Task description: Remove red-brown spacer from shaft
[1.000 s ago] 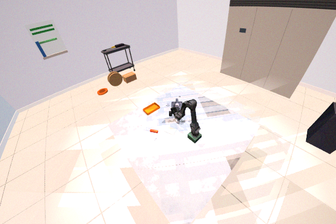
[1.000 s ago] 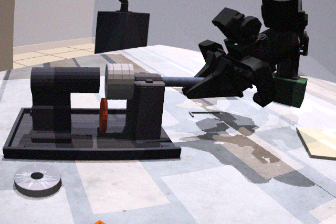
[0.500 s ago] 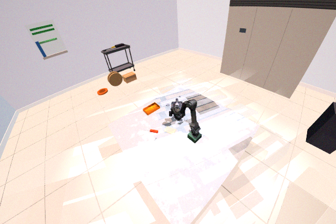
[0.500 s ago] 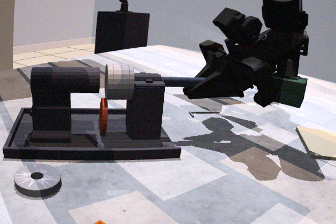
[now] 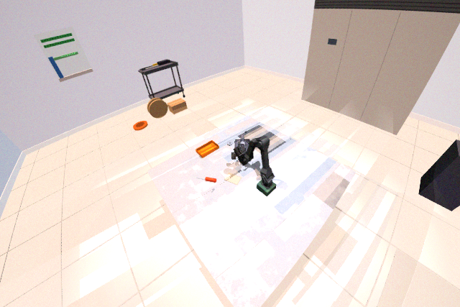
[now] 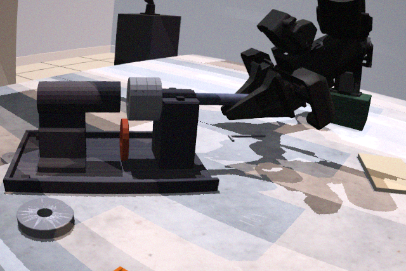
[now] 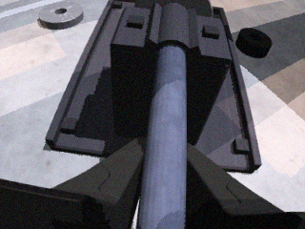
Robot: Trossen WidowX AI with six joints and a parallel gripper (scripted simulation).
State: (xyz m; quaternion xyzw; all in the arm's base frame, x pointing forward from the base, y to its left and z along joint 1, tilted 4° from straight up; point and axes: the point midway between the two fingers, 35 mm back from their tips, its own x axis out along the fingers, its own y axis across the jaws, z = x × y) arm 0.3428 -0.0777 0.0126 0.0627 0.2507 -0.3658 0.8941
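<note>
Now: gripper tip 90 mm short of the red-brown spacer, 80 mm to the left of it and 30 mm above it. Round my gripper tip: blue-grey shaft: 30 mm to the right, 30 mm ahead, 20 mm above; then grey washer: 240 mm ahead, 60 mm below, 50 mm to the right; then black ring: 210 mm to the right, 60 mm ahead, 50 mm below.
</note>
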